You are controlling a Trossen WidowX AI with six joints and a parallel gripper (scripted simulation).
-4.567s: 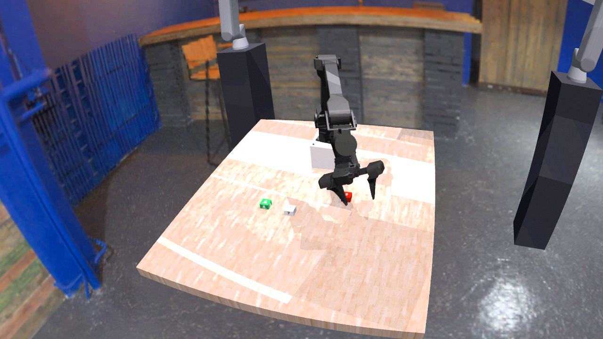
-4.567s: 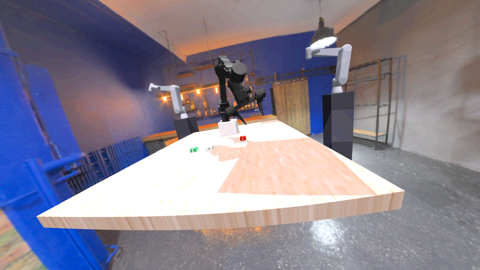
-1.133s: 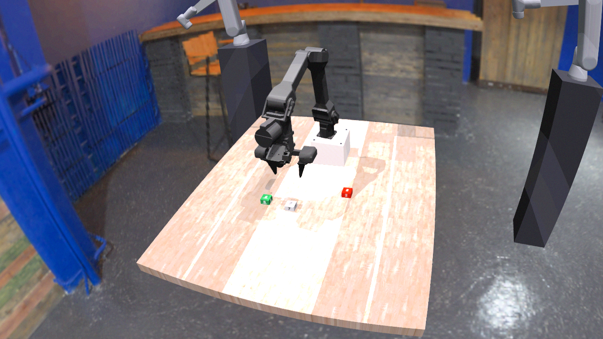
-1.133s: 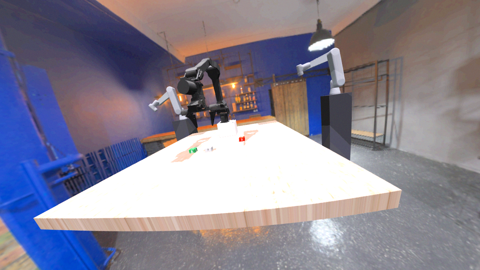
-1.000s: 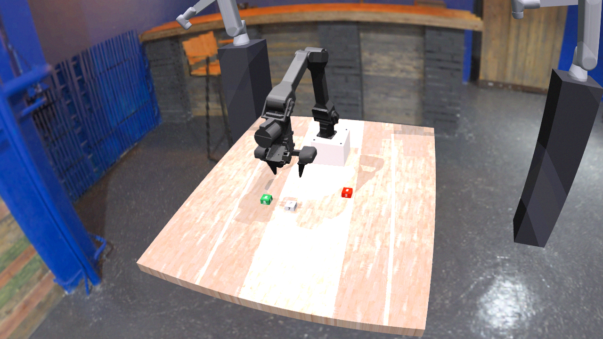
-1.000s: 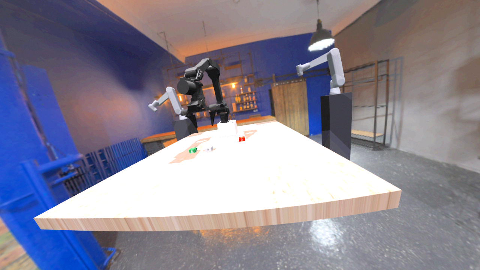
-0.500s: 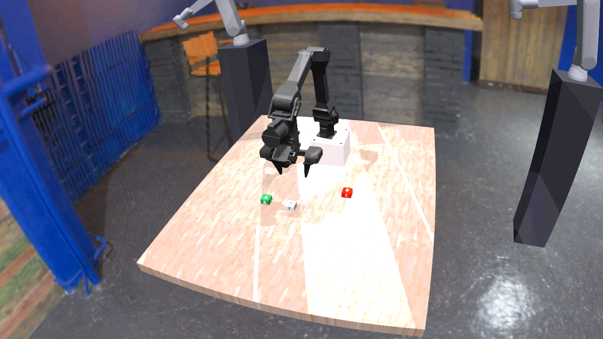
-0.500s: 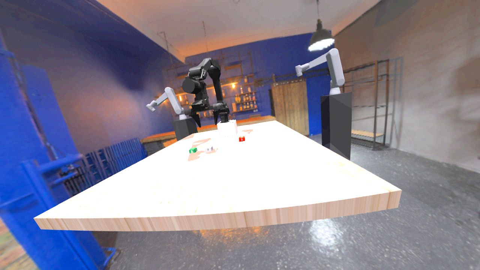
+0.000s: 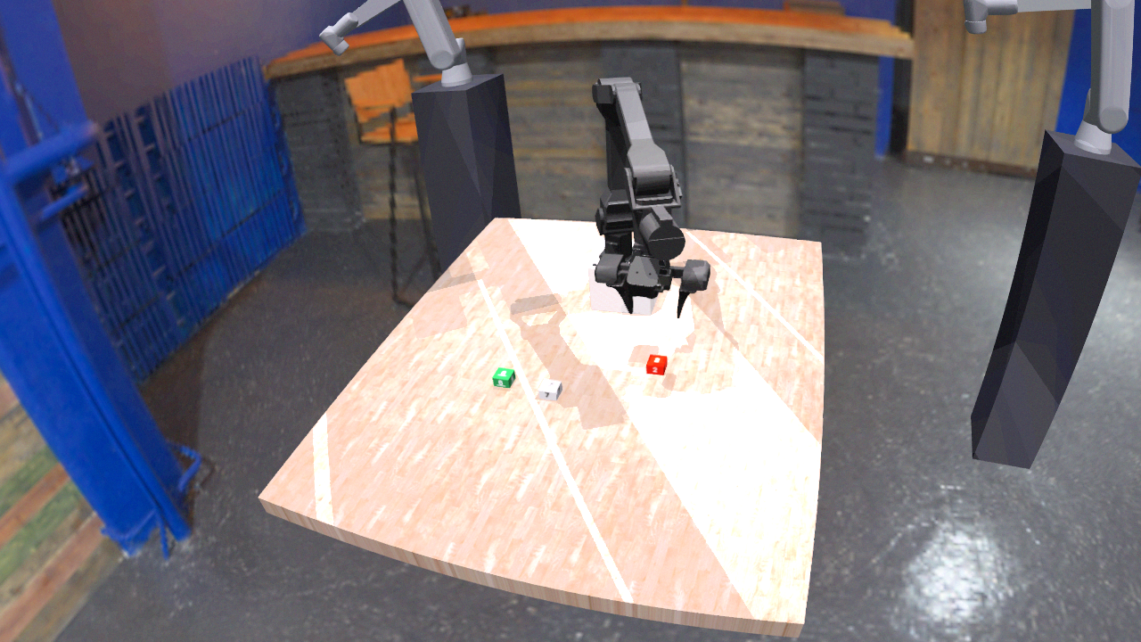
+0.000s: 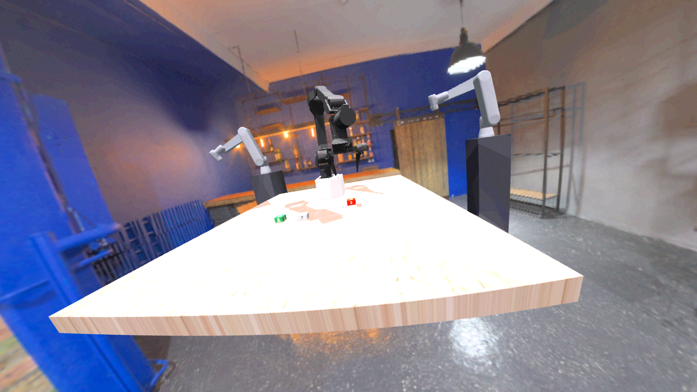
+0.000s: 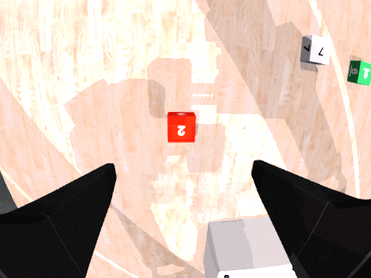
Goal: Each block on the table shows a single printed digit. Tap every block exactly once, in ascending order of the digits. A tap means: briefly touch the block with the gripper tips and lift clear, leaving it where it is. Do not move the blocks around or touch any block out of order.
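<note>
Now: the red block 1 cm behind my gripper tip and 11 cm below it. Round my gripper tip: white block 12 cm ahead, 16 cm to the right, 11 cm below; green block 11 cm ahead, 25 cm to the right, 11 cm below.
</note>
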